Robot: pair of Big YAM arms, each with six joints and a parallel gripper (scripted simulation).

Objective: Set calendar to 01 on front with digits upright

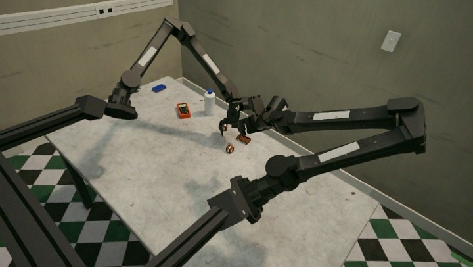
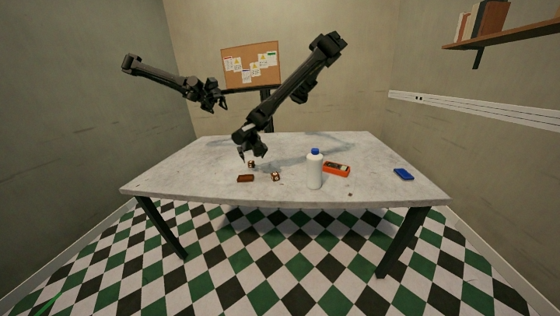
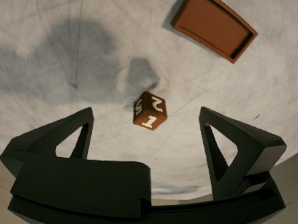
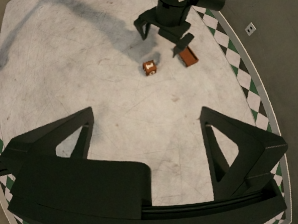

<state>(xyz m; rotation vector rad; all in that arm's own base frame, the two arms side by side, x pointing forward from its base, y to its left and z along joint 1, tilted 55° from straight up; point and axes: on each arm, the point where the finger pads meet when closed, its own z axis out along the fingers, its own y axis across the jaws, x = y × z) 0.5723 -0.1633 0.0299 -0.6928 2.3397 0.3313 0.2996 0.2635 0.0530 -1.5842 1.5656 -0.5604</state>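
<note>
The brown tray lies 80 mm ahead of my left hand, 30 mm to the right of it and 60 mm below it. Round my left hand: blue block 110 mm ahead, 730 mm to the left, 60 mm below; white bottle 140 mm ahead, 290 mm to the left, 10 mm above.
</note>
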